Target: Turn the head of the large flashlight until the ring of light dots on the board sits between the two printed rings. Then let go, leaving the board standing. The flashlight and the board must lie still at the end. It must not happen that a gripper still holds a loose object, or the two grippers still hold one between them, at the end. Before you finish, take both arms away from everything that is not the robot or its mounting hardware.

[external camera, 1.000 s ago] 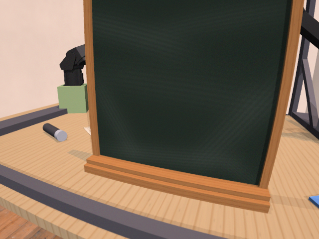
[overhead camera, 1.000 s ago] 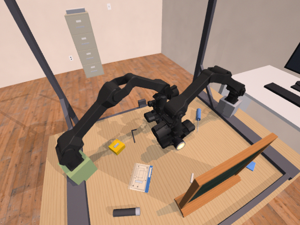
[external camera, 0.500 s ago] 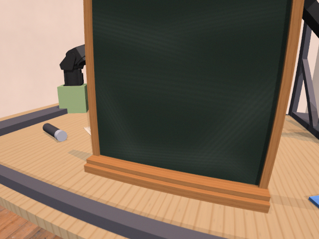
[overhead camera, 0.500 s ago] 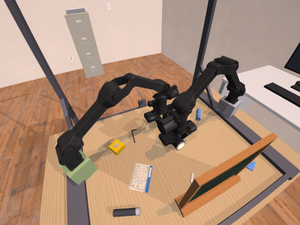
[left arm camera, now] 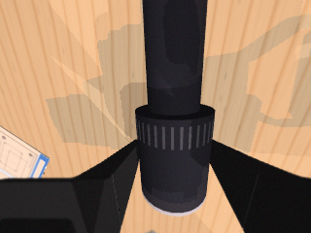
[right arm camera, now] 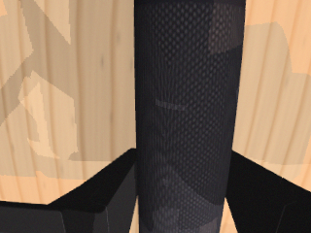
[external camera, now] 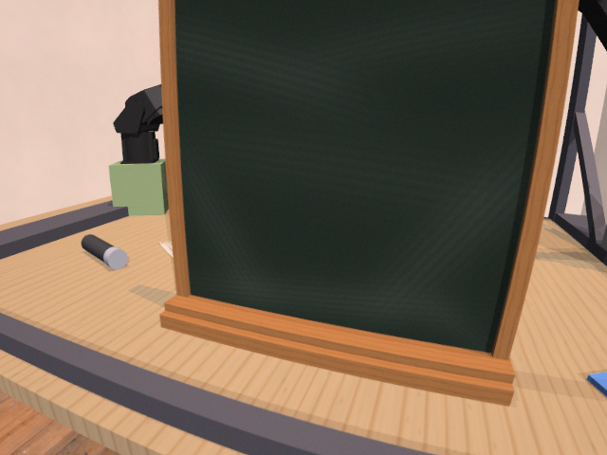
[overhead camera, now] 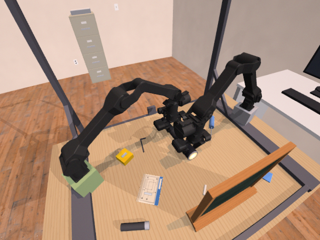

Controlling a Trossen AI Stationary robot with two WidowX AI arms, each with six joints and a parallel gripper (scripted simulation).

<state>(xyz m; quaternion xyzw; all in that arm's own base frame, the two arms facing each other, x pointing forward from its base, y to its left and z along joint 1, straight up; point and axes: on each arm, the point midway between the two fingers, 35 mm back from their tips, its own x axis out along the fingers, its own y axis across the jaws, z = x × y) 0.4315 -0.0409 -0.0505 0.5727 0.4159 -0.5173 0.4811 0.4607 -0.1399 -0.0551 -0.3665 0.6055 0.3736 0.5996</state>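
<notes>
My left hand is 1 cm short of the flashlight head and 3 cm above it. Also, from my left hand: chalk stick: 18 cm ahead, 4 cm to the right, 5 cm below; booklet: 8 cm ahead, 24 cm to the right, 6 cm below; yellow box: 11 cm behind, 30 cm to the right, 4 cm below.
</notes>
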